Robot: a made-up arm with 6 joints. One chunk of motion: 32 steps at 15 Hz.
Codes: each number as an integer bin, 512 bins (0 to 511) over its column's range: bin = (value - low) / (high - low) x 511, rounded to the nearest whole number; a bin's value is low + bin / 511 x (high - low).
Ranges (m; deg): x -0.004..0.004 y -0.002..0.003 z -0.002..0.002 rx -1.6..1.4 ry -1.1..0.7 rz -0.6..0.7
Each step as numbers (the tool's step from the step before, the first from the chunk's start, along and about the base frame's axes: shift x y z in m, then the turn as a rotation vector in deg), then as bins.
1 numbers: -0.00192 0.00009 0.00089 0.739 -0.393 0.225
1 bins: 133 214 369 398 201 324
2 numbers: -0.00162 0.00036 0.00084 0.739 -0.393 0.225
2 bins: 152 241 363 398 201 324
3 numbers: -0.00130 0.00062 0.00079 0.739 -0.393 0.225
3 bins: 172 268 356 398 201 324
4 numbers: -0.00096 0.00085 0.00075 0.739 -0.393 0.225
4 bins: 194 291 351 398 201 324
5 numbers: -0.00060 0.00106 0.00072 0.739 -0.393 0.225
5 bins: 217 313 347 398 201 324
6 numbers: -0.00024 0.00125 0.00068 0.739 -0.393 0.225
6 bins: 240 332 342 398 201 324
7 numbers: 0.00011 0.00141 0.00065 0.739 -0.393 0.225
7 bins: 263 349 339 398 201 324
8 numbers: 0.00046 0.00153 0.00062 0.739 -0.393 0.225
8 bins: 285 361 335 398 201 324
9 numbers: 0.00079 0.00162 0.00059 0.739 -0.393 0.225
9 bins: 306 370 331 398 201 324
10 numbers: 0.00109 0.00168 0.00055 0.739 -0.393 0.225
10 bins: 325 376 326 398 201 324
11 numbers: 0.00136 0.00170 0.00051 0.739 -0.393 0.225
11 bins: 342 378 321 398 201 324
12 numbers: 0.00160 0.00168 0.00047 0.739 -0.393 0.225
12 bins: 358 376 316 398 201 324
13 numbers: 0.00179 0.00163 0.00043 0.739 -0.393 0.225
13 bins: 370 371 310 398 201 324
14 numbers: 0.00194 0.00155 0.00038 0.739 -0.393 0.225
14 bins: 379 363 304 398 201 324
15 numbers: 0.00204 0.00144 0.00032 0.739 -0.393 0.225
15 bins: 386 352 296 398 201 324
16 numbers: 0.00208 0.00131 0.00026 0.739 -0.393 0.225
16 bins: 388 338 289 398 201 324
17 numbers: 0.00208 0.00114 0.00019 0.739 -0.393 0.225
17 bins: 388 321 280 398 201 324
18 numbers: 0.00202 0.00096 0.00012 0.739 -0.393 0.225
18 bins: 385 303 271 398 201 324
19 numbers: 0.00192 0.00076 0.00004 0.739 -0.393 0.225
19 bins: 378 282 261 398 201 324
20 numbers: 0.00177 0.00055 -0.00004 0.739 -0.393 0.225
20 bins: 369 261 250 398 201 324
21 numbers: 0.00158 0.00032 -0.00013 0.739 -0.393 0.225
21 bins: 356 237 239 398 201 324
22 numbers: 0.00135 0.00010 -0.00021 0.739 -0.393 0.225
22 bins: 342 215 229 398 201 324
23 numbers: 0.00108 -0.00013 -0.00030 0.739 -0.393 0.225
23 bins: 324 191 217 398 201 324
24 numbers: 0.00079 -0.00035 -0.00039 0.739 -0.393 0.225
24 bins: 306 169 206 398 201 324
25 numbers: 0.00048 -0.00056 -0.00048 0.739 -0.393 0.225
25 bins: 286 147 194 398 201 324
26 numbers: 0.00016 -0.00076 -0.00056 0.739 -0.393 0.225
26 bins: 266 127 184 398 201 324
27 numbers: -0.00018 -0.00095 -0.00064 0.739 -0.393 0.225
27 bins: 244 107 174 398 201 324
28 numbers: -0.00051 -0.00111 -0.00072 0.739 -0.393 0.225
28 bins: 223 91 164 398 201 324
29 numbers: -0.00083 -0.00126 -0.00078 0.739 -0.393 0.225
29 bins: 202 76 156 398 201 324
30 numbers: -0.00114 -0.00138 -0.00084 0.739 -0.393 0.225
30 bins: 183 63 148 398 201 324
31 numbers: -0.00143 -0.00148 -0.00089 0.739 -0.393 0.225
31 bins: 164 53 142 398 201 324
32 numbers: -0.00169 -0.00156 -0.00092 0.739 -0.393 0.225
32 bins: 148 45 138 398 201 324
